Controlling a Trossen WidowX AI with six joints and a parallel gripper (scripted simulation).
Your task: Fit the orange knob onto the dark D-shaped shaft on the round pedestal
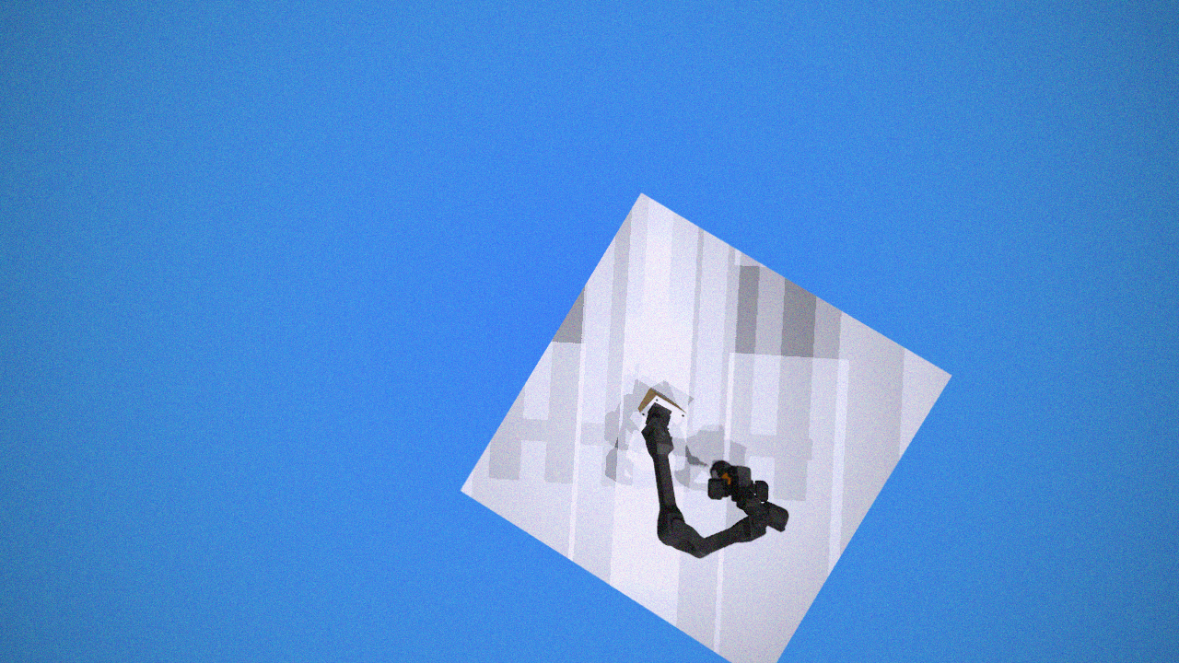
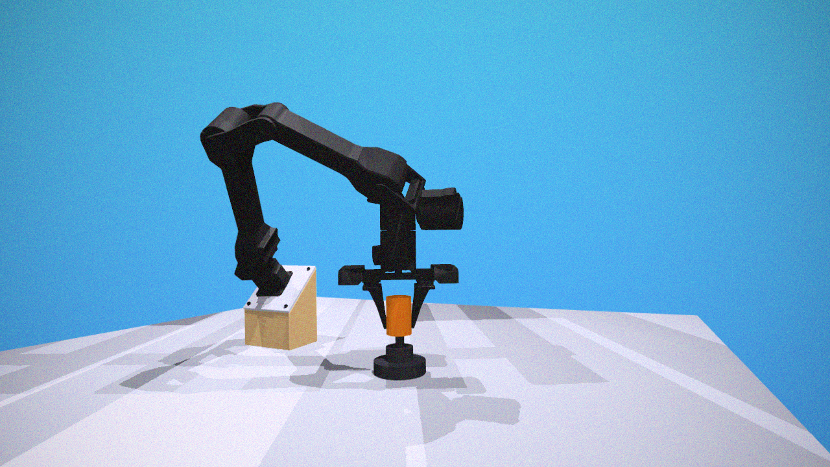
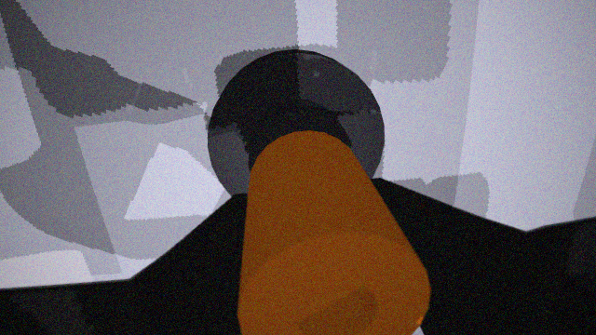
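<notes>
Right now the orange knob is 2 cm above my gripper tip. From my gripper tip the other things lie so: pedestal 4 cm below.
</notes>
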